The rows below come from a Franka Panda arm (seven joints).
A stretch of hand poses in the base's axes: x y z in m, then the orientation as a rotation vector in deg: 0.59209 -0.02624 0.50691 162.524 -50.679 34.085; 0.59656 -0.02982 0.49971 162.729 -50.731 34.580; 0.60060 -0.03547 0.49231 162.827 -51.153 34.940; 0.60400 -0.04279 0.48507 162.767 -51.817 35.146; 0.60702 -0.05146 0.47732 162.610 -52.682 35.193; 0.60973 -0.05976 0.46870 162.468 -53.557 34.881; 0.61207 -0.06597 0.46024 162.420 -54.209 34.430; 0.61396 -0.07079 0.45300 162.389 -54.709 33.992; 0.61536 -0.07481 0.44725 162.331 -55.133 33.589; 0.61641 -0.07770 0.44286 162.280 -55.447 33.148; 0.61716 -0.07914 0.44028 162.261 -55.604 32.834; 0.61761 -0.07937 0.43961 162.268 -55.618 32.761; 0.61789 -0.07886 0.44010 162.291 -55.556 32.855; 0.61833 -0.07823 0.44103 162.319 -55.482 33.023; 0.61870 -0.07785 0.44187 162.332 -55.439 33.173; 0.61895 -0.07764 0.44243 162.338 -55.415 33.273; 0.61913 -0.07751 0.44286 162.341 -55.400 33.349; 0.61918 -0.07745 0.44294 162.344 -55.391 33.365
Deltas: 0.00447 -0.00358 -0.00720 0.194 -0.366 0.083; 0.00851 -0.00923 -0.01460 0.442 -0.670 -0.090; 0.01191 -0.01655 -0.02184 0.650 -0.879 -0.467; 0.01493 -0.02522 -0.02959 0.857 -0.993 -1.002; 0.01764 -0.03352 -0.03821 1.088 -0.872 -1.562; 0.01998 -0.03973 -0.04667 1.316 -0.644 -1.974; 0.02187 -0.04455 -0.05391 1.500 -0.410 -2.294; 0.02327 -0.04857 -0.05966 1.631 -0.186 -2.579; 0.02432 -0.05146 -0.06405 1.725 0.075 -2.804; 0.02507 -0.05290 -0.06663 1.780 0.267 -2.921; 0.02552 -0.05313 -0.06730 1.794 0.313 -2.931; 0.02580 -0.05262 -0.06681 1.786 0.255 -2.882; 0.02624 -0.05199 -0.06588 1.776 0.149 -2.818; 0.02661 -0.05161 -0.06504 1.766 0.052 -2.778; 0.02686 -0.05140 -0.06448 1.760 -0.012 -2.755; 0.02704 -0.05127 -0.06405 1.754 -0.061 -2.740; 0.02709 -0.05121 -0.06397 1.753 -0.071 -2.733
